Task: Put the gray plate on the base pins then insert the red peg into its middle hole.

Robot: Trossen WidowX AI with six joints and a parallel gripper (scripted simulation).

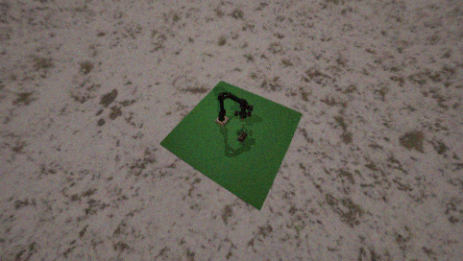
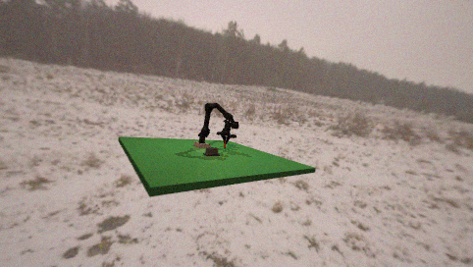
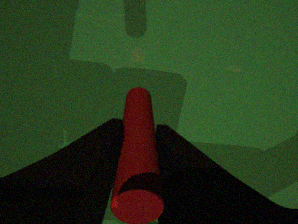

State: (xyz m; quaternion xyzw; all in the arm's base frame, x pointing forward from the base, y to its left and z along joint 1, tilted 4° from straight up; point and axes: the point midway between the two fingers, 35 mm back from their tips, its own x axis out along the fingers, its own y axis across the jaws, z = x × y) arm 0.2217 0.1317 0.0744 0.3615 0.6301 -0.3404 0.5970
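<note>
My gripper tip is now 19 cm to the left of the gray plate, 12 cm short of it and 3 cm above it. Round my gripper tip: red peg (right at my gripper tip); then base (19 cm to the right, 12 cm ahead, 7 cm below).
</note>
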